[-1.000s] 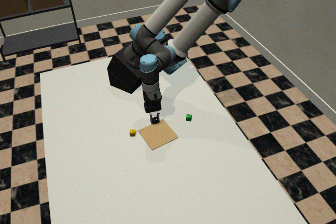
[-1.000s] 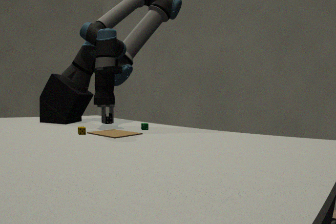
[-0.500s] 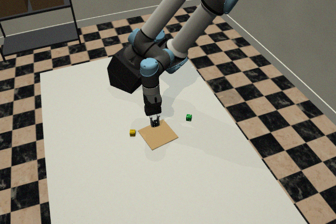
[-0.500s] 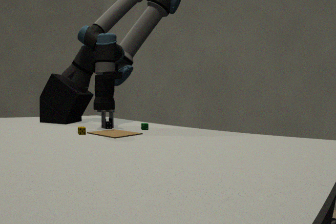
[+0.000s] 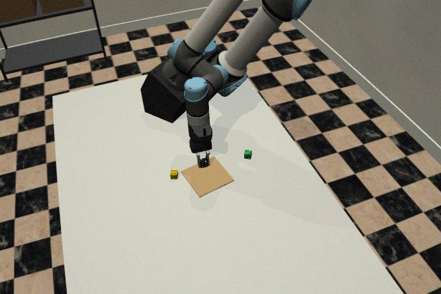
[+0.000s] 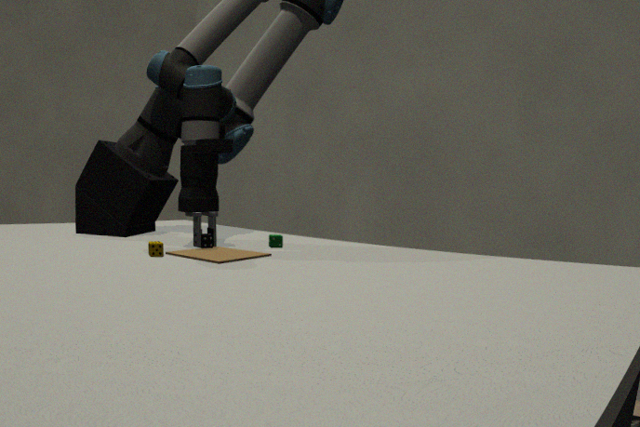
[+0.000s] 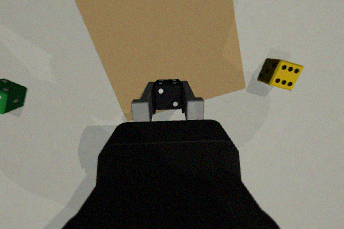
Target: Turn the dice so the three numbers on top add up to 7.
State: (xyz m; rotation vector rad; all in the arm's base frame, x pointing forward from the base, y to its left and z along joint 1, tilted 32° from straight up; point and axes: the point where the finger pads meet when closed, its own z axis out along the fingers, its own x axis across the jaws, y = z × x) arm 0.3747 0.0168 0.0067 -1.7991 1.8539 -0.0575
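Right now my hand is 1 cm above the black die. The rest, counted from my hand: yellow die 11 cm to the right, 2 cm below, 2 cm ahead; then tan mat 5 cm ahead, 3 cm below; then green die 17 cm to the left, 2 cm below, 1 cm behind.
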